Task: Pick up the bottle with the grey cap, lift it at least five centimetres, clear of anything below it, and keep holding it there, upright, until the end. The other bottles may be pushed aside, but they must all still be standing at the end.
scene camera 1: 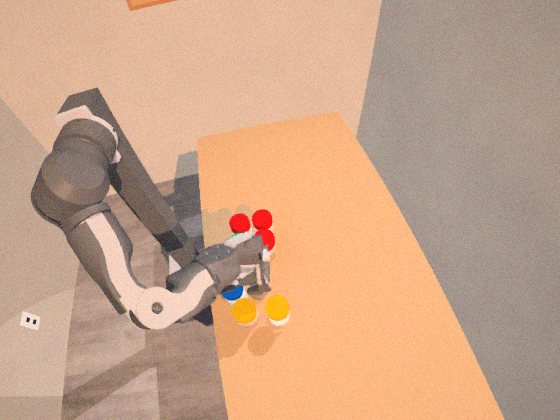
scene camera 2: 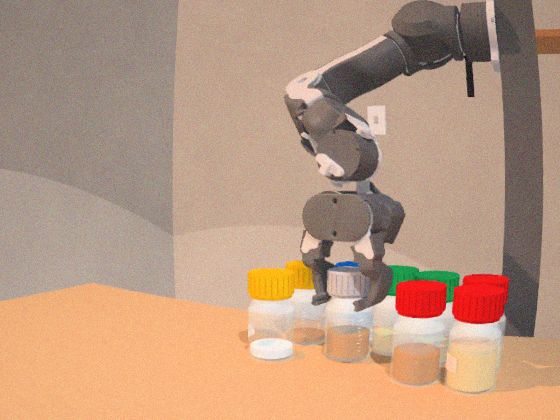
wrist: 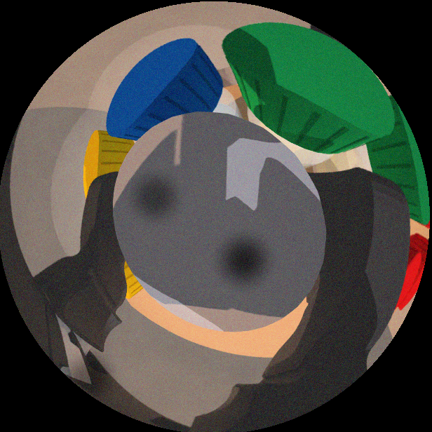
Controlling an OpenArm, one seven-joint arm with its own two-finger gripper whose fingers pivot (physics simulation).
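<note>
The bottle with the grey cap (scene camera 2: 347,342) (wrist: 200,210) stands upright, its base at table height, with brown contents. Its cap fills the middle of the wrist view. In the scene camera 1 view the arm hides it. My gripper (scene camera 2: 342,302) (wrist: 227,227) points down over it and is shut on it. One finger is on each side of the cap, with the tips at the bottle's shoulder.
Upright bottles surround it: two yellow-capped (scene camera 1: 277,307) (scene camera 2: 271,283) on one side, a blue-capped one (scene camera 1: 234,292) (wrist: 165,90) behind, two green-capped (scene camera 2: 437,285) (wrist: 310,85) and several red-capped (scene camera 1: 240,223) (scene camera 2: 420,298) on the other. The table (scene camera 1: 350,300) extends beyond them.
</note>
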